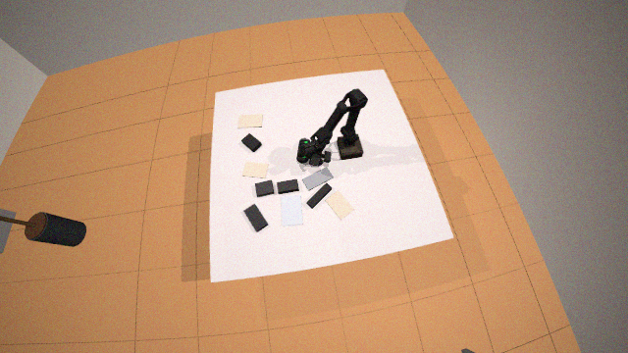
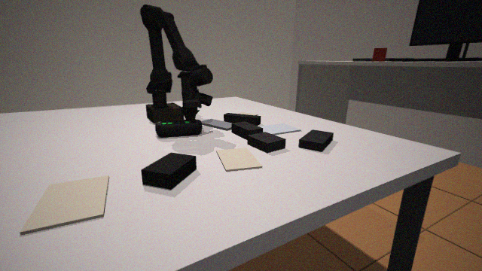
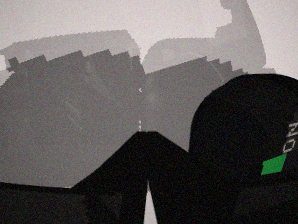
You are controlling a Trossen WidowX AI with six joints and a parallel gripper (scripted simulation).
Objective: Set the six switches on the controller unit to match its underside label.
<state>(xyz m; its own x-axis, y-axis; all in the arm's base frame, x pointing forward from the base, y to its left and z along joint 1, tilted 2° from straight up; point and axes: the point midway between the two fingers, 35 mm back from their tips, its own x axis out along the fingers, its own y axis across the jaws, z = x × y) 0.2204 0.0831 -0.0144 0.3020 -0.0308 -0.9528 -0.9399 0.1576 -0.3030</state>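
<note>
The grey plate lies 30 mm behind my gripper tip and 120 mm to the left of it. Also, from my gripper tip: long dark block (40 mm behind, 230 mm to the left, 10 mm above); pale blue plate (120 mm ahead, 300 mm to the left).
</note>
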